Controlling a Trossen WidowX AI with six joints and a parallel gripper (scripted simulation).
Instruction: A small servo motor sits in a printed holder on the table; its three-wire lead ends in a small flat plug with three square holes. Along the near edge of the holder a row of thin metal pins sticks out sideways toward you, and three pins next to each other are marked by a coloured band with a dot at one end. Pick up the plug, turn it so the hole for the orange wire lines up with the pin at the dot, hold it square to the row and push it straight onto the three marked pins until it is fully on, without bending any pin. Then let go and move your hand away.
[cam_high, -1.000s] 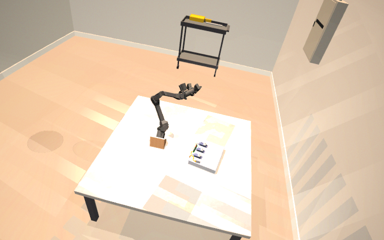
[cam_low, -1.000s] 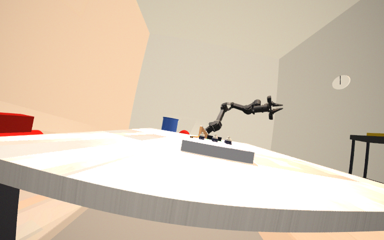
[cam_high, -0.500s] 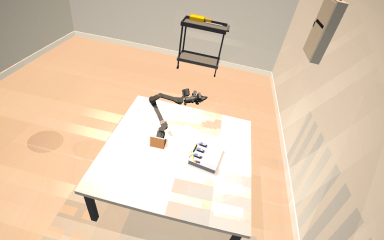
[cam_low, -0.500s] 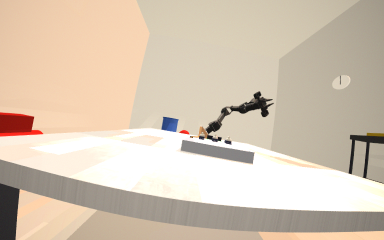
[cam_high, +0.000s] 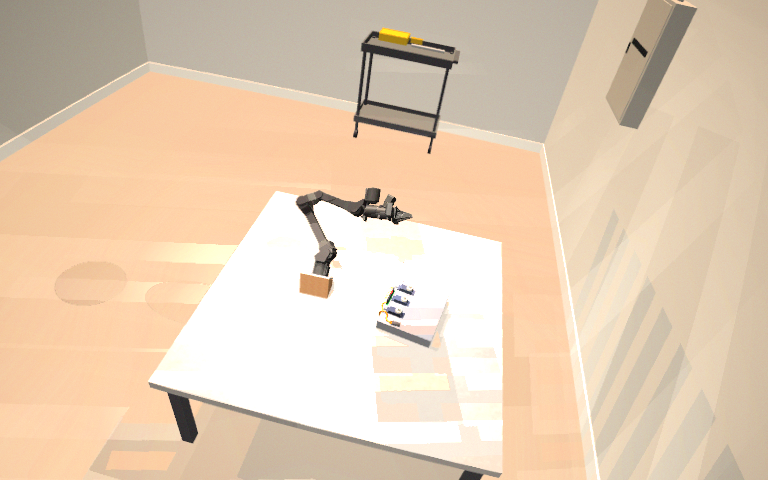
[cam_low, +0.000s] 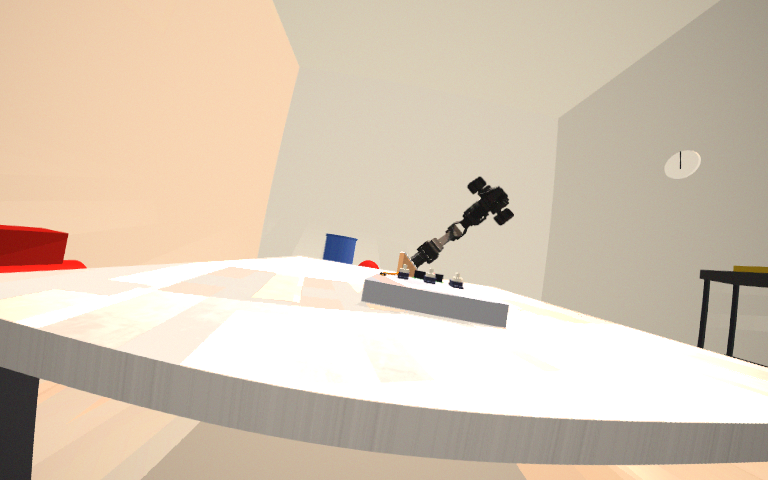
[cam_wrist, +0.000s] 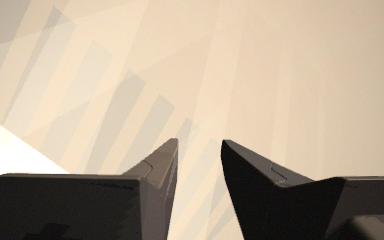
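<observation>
My gripper tip is 30 cm above the red band, 18 cm to the left of it and 1 cm short of it. From my gripper tip the other things lie so: servo (32 cm below, 19 cm to the right, 6 cm ahead); then printed holder (35 cm below, 20 cm to the right, 17 cm ahead).
</observation>
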